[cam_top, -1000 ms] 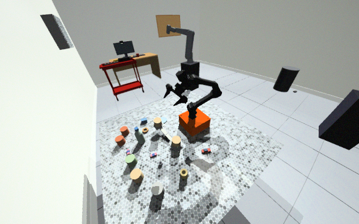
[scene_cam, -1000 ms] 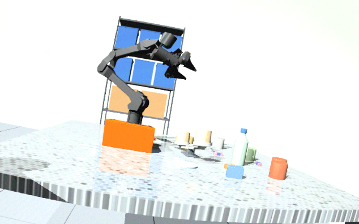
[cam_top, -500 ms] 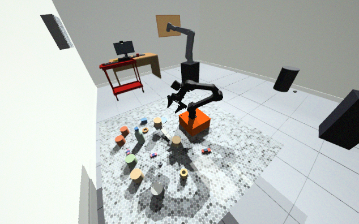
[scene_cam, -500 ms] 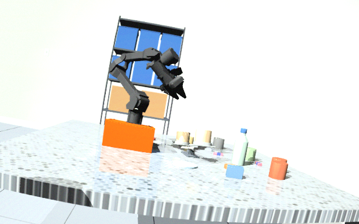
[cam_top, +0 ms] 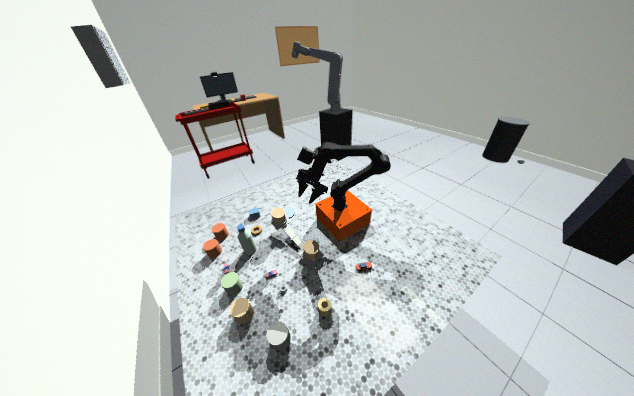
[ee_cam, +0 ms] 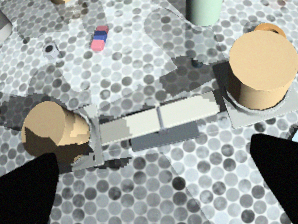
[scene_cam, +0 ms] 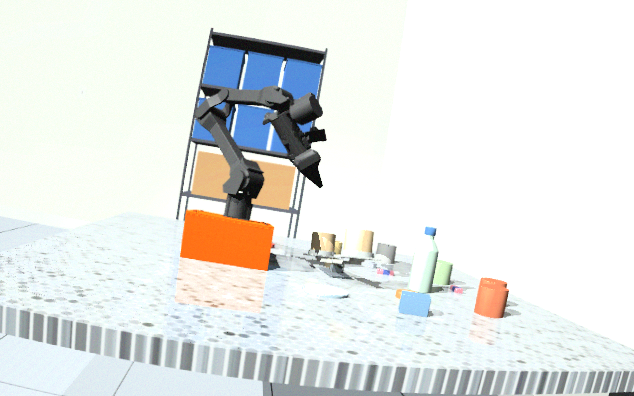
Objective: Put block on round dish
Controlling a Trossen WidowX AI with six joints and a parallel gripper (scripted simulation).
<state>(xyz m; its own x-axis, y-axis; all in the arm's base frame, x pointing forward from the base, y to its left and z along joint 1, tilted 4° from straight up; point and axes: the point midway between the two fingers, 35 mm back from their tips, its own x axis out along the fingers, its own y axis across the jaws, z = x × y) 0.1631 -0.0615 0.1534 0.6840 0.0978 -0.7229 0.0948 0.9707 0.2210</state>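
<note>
Now: gripper tip 19 cm above the mint block, 13 cm to the right of it and 9 cm short of it. From my gripper tip the other things lie so: pale blue round dish 23 cm below, 22 cm to the right, 2 cm behind; green bottle 28 cm ahead, 13 cm to the right, 12 cm below; blue box 35 cm to the right, 21 cm below, 14 cm ahead.
</note>
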